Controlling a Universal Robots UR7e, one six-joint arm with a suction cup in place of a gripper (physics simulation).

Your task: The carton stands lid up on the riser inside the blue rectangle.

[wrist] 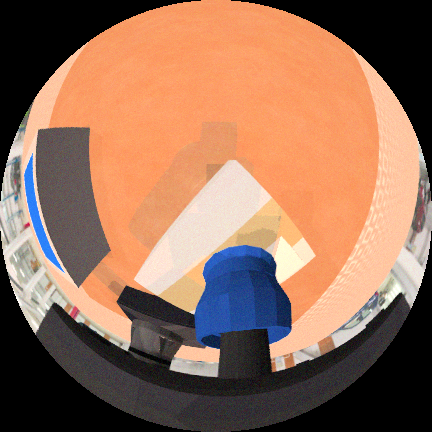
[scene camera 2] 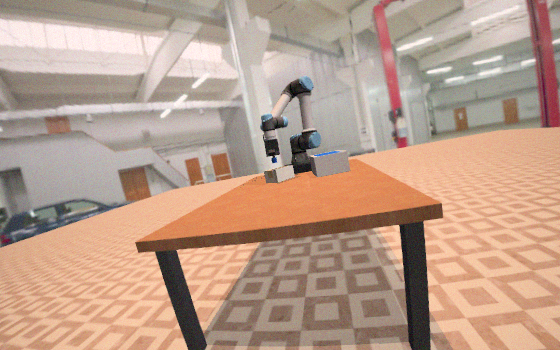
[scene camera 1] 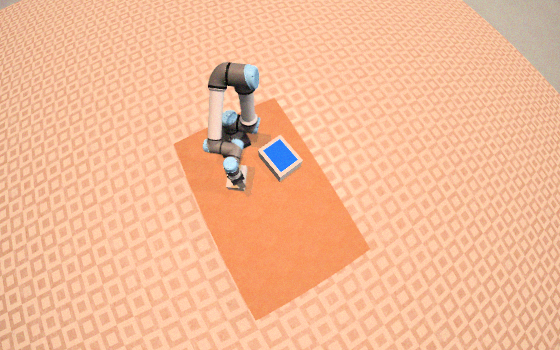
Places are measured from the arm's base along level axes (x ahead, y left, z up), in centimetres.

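Pixels of known places: hand, its tool point: (wrist: 239,275) (scene camera 2: 274,162); arm's base, origin of its link: (wrist: 156,331) (scene camera 2: 300,163) (scene camera 1: 233,133).
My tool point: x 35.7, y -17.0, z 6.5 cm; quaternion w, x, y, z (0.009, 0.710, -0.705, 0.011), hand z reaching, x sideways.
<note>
Ahead of a thing's pixels: the offset from my tool point to its middle. Level surfaces: height alone.
The carton @(dz -8.5, dx -5.1, dy +1.1 cm) (scene camera 1: 231,184) (scene camera 2: 279,173) (wrist: 217,209), a pale box with tan and orange print, lies flat on the table left of the riser. The grey riser @(dz -6.6, dx +1.1, dy +34.0 cm) (scene camera 1: 269,167) (scene camera 2: 331,164) (wrist: 66,193) carries the blue rectangle @(dz -0.6, dx +1.1, dy +34.0 cm) (scene camera 1: 280,155) (scene camera 2: 327,153) (wrist: 34,209) on its top, which is bare. My suction cup (scene camera 2: 274,160) (wrist: 241,289) points straight down just above the carton's top face, with a small gap showing in the side view. It holds nothing. In the overhead view the wrist hides most of the carton.
The orange wooden table @(dz -12.6 cm) (scene camera 1: 278,243) (scene camera 2: 313,205) (wrist: 221,80) stands on dark legs. The arm's base (scene camera 2: 301,161) is at the table's far end, right behind the carton and the riser.
</note>
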